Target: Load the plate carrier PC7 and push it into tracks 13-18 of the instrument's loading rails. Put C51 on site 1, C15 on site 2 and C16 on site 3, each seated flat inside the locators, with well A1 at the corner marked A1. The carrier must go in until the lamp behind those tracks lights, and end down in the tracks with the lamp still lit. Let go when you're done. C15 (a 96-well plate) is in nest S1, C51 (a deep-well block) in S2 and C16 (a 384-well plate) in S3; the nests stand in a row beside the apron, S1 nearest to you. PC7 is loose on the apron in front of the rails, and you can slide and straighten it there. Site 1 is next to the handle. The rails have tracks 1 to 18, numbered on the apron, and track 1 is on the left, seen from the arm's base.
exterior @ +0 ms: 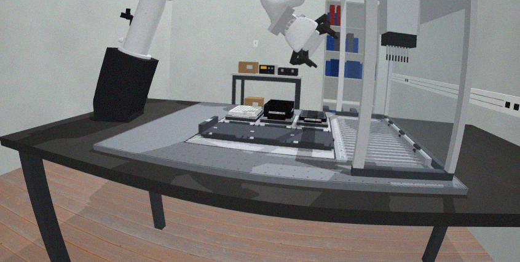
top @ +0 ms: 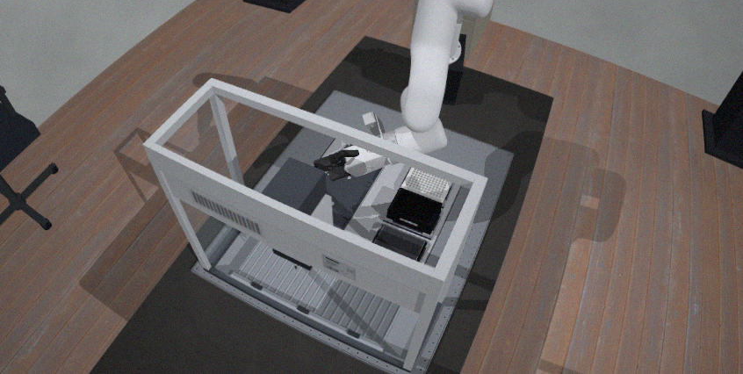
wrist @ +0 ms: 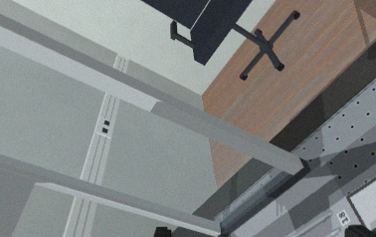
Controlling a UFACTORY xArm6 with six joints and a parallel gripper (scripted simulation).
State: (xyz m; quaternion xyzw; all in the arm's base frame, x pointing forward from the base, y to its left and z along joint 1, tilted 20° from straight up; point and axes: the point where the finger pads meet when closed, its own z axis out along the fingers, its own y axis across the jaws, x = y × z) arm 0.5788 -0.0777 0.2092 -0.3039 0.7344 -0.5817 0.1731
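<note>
Right now my hand is 2 cm past the nest S3, 19 cm to the right of it and 22 cm above it. From my hand the other things lie so: apron (13 cm behind, 6 cm to the left, 23 cm below); then dark carrier PC7 (12 cm behind, 3 cm to the right, 21 cm below); then frame post (9 cm ahead, 21 cm to the right, 2 cm above).
</note>
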